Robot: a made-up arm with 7 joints.
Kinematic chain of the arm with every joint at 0, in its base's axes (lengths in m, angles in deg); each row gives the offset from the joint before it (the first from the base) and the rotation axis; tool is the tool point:
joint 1: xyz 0 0 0 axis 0 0.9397 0.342
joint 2: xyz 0 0 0 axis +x
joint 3: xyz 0 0 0 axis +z
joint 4: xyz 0.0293 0 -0.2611 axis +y
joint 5: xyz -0.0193 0 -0.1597 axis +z
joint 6: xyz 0 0 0 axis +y
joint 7: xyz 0 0 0 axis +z
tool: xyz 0 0 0
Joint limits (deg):
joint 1: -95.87..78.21
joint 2: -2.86..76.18
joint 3: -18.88..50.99
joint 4: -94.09..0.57
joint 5: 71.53..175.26
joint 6: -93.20..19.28
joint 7: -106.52..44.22
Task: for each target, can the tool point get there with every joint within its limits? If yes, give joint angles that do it. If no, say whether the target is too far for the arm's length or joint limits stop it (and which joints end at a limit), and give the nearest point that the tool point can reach.
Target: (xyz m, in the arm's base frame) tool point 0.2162 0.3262 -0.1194
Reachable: yes | joints -19.93 63.20 -0.35 -44.26 149.02 -66.59 -11.33
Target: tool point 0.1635 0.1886 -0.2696
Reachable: yes | joints 2.66 37.74 -4.32 -75.01 116.81 -53.52 -87.99
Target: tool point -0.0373 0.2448 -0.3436
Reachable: yes | joints 9.84 32.03 37.58 -11.17 156.70 -7.88 -44.87
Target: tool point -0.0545 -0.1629 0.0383
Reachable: no: joint limits stop it (at a limit: joint 1, joint 2, joint 3, joint 4) | nearest point 0.2044 -0.2204 0.1344 | short by 0.282 m
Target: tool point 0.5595 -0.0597 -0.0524
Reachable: no: too far | nearest point 0.4194 -0.0448 -0.0393 | short by 0.142 m
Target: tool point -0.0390 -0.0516 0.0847
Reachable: no: joint limits stop it (at a limit: joint 1, joint 2, joint 4) | nearest point 0.2074 -0.2140 0.1400 | short by 0.300 m
